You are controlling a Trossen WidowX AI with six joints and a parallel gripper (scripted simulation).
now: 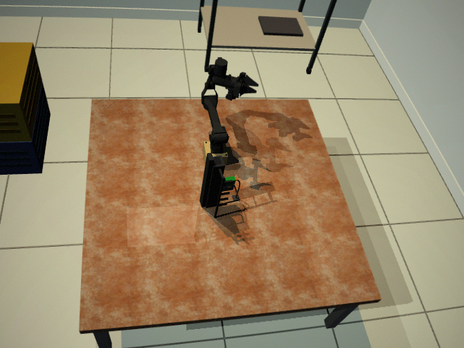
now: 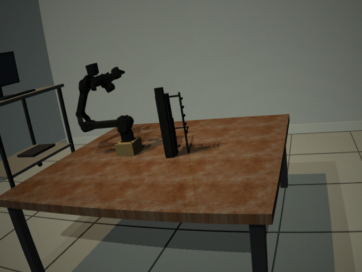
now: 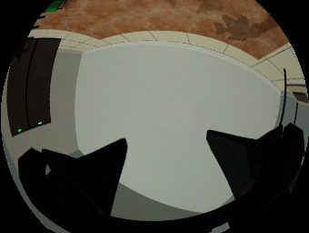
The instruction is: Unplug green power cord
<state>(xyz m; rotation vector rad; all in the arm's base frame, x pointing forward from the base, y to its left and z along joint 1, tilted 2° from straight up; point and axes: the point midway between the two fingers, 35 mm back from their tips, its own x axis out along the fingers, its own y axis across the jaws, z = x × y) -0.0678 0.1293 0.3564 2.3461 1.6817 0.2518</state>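
Right now the green plug is 340 mm ahead of my gripper tip, 270 mm below it and 140 mm to the right of it.
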